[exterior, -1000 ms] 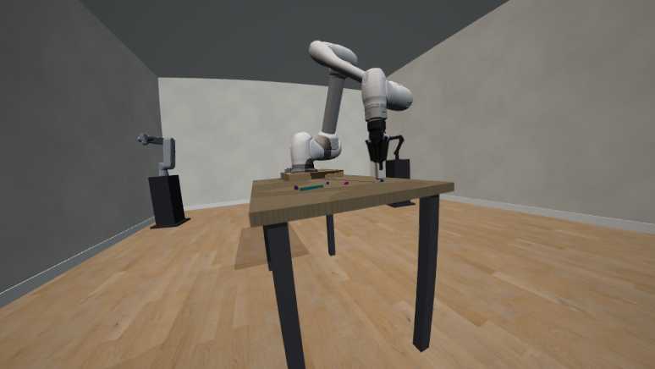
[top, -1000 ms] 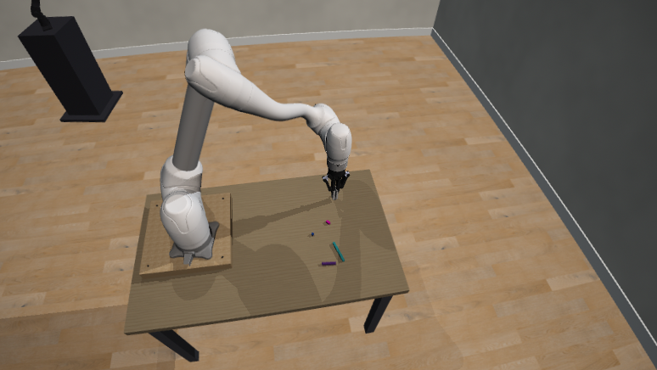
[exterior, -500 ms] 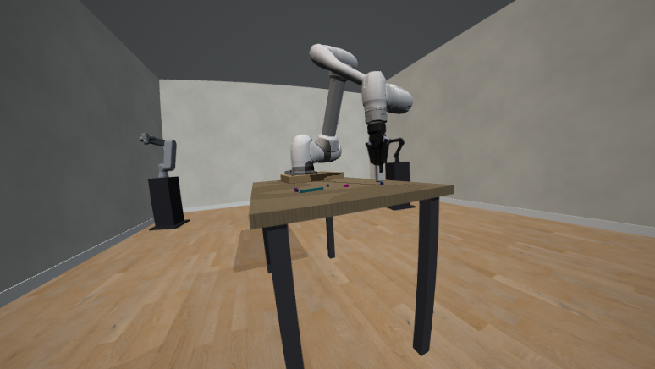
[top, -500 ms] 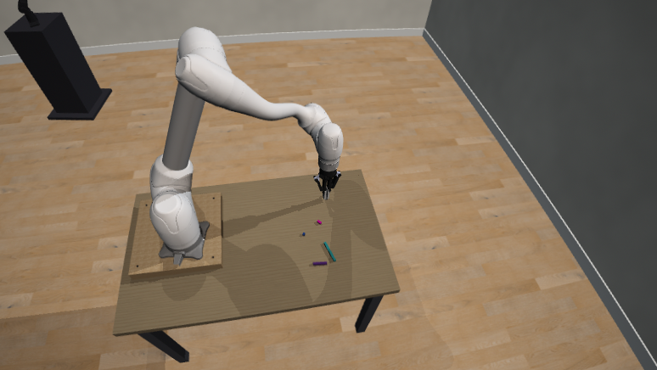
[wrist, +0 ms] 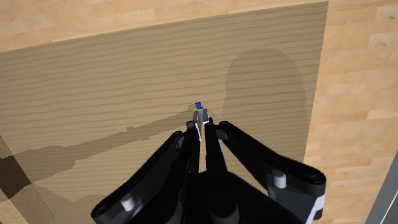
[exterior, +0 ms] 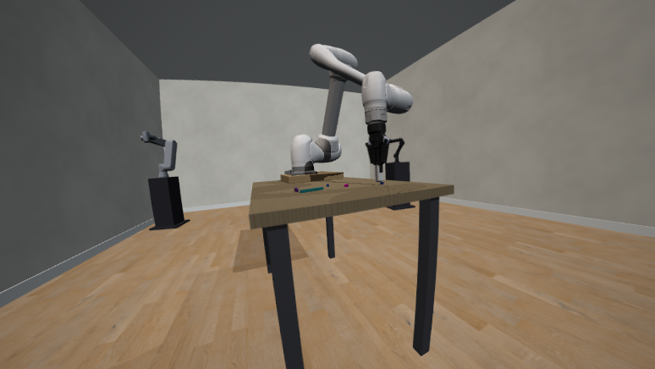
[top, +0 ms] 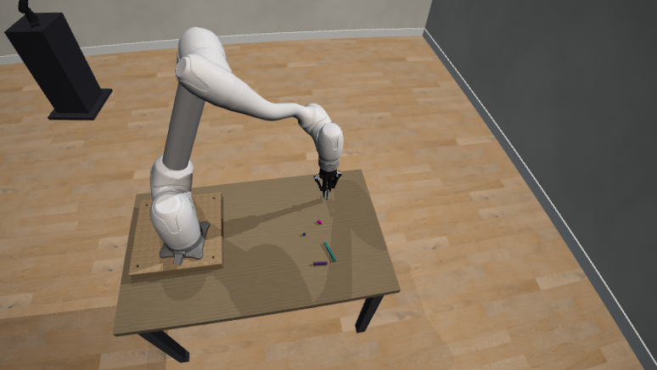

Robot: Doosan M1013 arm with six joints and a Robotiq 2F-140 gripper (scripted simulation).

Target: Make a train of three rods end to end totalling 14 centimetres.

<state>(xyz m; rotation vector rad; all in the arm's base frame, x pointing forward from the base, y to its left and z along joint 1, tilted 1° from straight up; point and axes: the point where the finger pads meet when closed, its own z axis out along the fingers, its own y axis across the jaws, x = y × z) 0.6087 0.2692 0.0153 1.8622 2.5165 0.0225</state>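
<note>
Right now my hand is 3 cm above the grey rod. The rest, counted from my hand: purple rod 3 cm behind, 34 cm to the right, 5 cm below; turquoise rod 2 cm ahead, 29 cm to the right, 5 cm below; magenta rod 3 cm behind, 14 cm to the right, 5 cm below.
</note>
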